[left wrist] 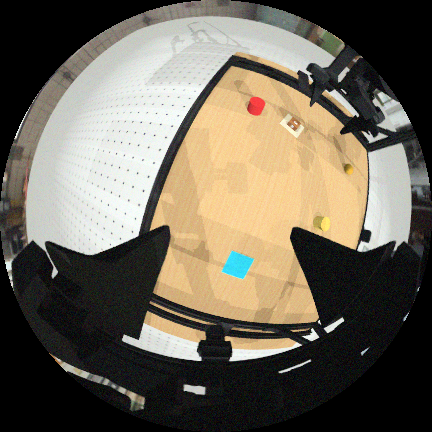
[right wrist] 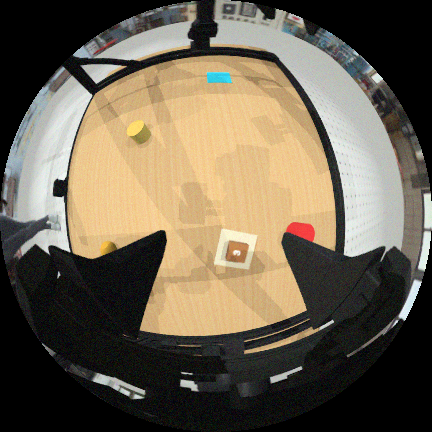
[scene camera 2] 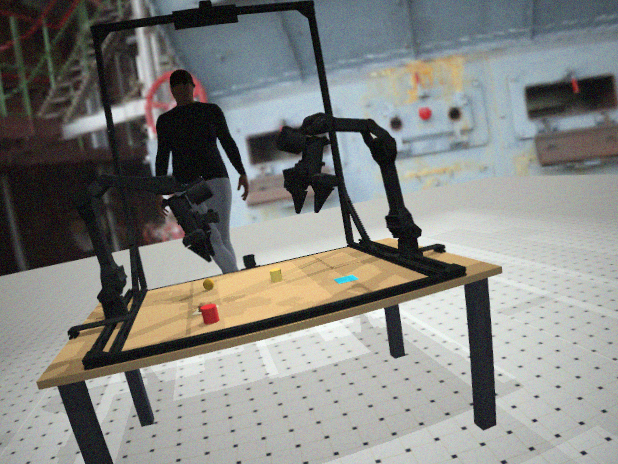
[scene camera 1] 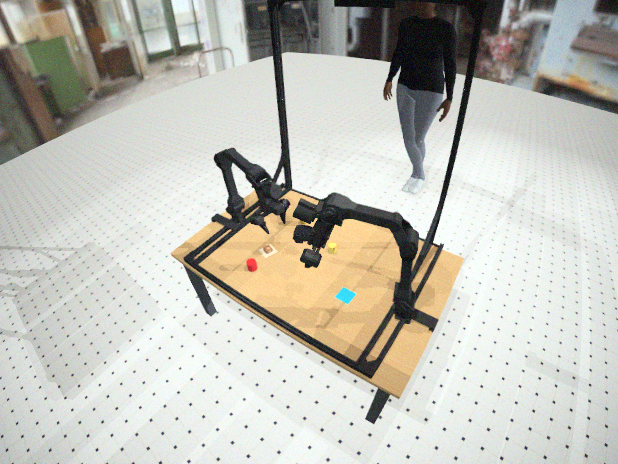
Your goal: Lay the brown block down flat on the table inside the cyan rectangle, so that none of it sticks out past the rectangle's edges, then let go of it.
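Seen in the pictures: left gripper, fingertip midpoint: (left wrist: 233,232) (scene camera 2: 306,213); right gripper, fingertip midpoint: (left wrist: 325,119) (right wrist: 226,237) (scene camera 2: 212,258) (scene camera 1: 276,228); left arm's base at its link origin: (left wrist: 215,329) (right wrist: 201,48) (scene camera 2: 409,255) (scene camera 1: 403,313); right arm's base at its link origin: (right wrist: 213,350) (scene camera 2: 116,316) (scene camera 1: 237,219).
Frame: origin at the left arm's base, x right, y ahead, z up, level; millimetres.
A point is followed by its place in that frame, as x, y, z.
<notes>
The brown block (scene camera 1: 268,247) @[223, 635, 0] (left wrist: 298,121) @[233, 643, 1] (right wrist: 242,247) @[207, 633, 0] sits on a cream square (right wrist: 220,240) @[234, 610, -18], left of the table's middle in scene camera 1. It has a pale spot on top. In scene camera 2 it is hidden behind the red cylinder. The cyan rectangle (scene camera 1: 345,295) @[51, 238, -18] (scene camera 2: 346,279) @[46, 239, -18] (left wrist: 238,265) @[54, 237, -18] (right wrist: 219,78) @[54, 249, -18] lies bare toward the right of the table in scene camera 1. My right gripper (scene camera 1: 276,227) @[226, 580, 123] (right wrist: 226,237) @[226, 580, 123] is open and empty, above the block's side of the table. My left gripper (scene camera 2: 308,211) @[8, 366, 213] (left wrist: 233,232) @[8, 366, 213] is open and empty, high over the table.
A red cylinder (scene camera 1: 252,265) @[83, 653, 19] (scene camera 2: 210,314) @[78, 671, 6] (left wrist: 256,106) @[94, 646, 21] (right wrist: 300,231) @[108, 653, 23] stands near the block. A yellow cylinder (scene camera 1: 332,248) @[270, 343, 16] (scene camera 2: 276,275) @[270, 356, 3] (left wrist: 322,223) @[275, 348, 20] (right wrist: 139,131) @[281, 365, 18] and a small ochre ball (scene camera 2: 208,284) @[431, 540, 4] (left wrist: 348,169) @[435, 525, 11] (right wrist: 107,247) @[434, 530, 14] are farther back. A black frame edges the table.
</notes>
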